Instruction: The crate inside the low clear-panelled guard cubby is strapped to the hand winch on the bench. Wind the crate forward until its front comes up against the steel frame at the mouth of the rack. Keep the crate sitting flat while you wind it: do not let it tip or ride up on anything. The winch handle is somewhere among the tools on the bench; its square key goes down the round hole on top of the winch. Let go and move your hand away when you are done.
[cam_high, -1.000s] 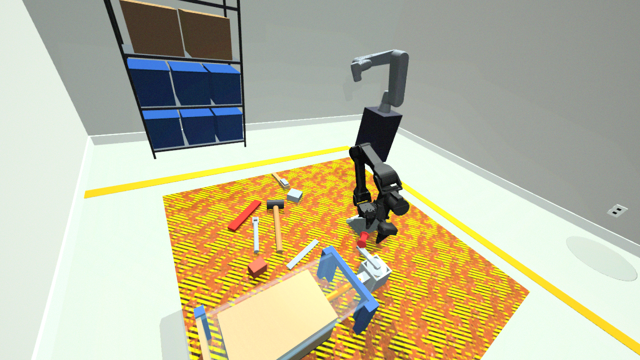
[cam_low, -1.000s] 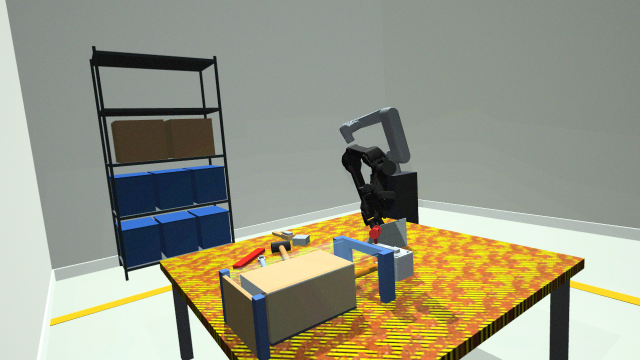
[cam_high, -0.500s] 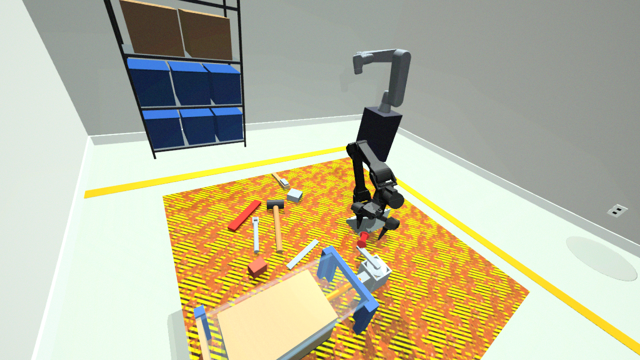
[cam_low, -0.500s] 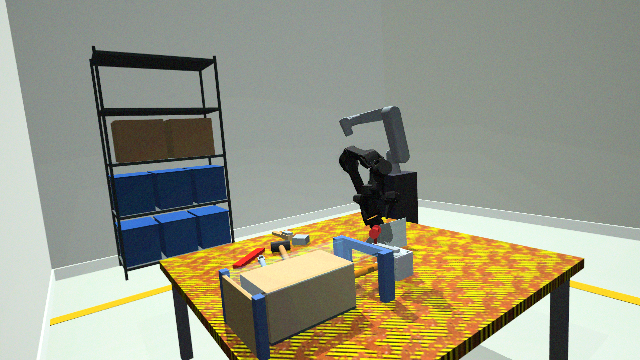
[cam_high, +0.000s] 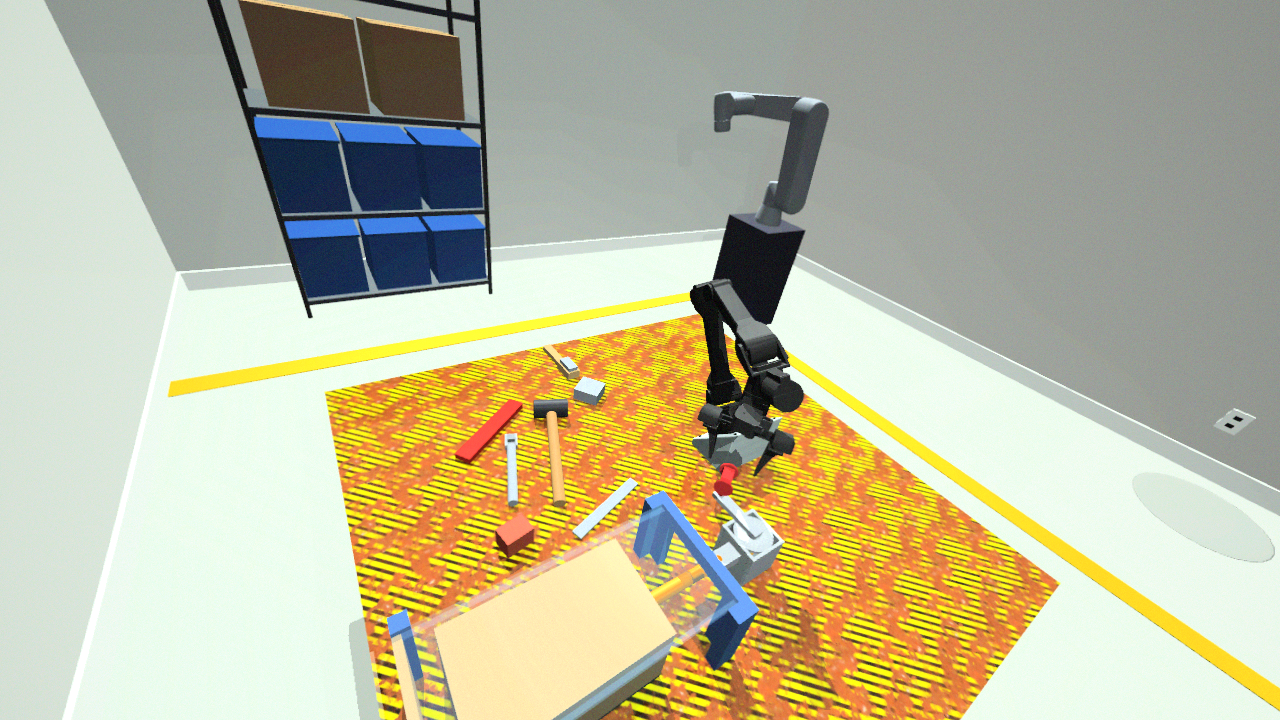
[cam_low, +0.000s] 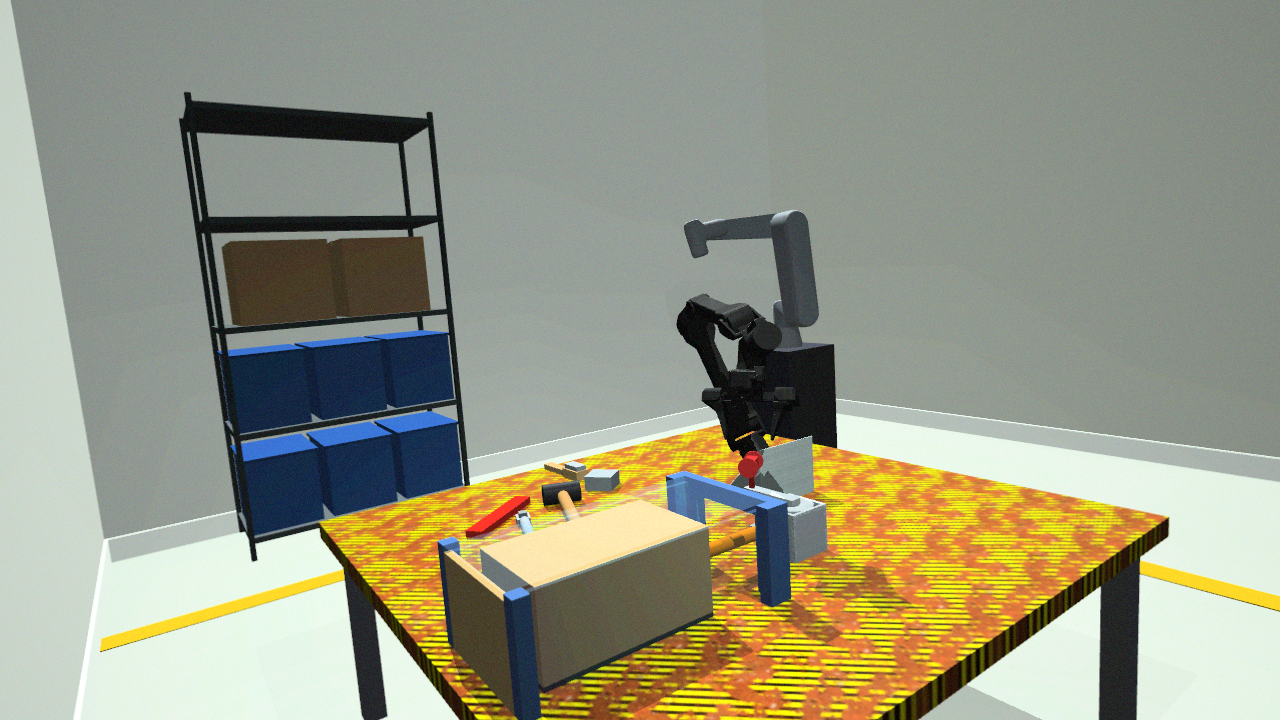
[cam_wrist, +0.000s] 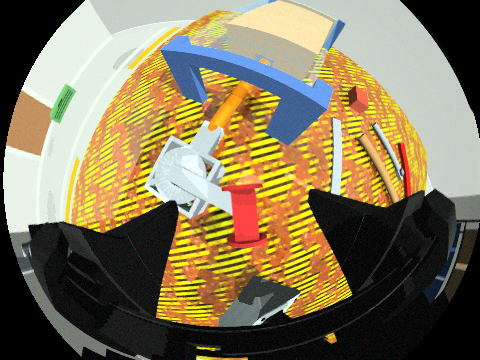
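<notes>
The red grip lies 10 mm behind my gripper tip, 10 mm to the right of it and 70 mm below it. Round my gripper tip: blue steel frame (140 mm ahead, 90 mm to the left, 100 mm below); winch handle (10 mm behind, 30 mm to the left, 100 mm below); grey winch (30 mm behind, 80 mm to the left, 170 mm below).
</notes>
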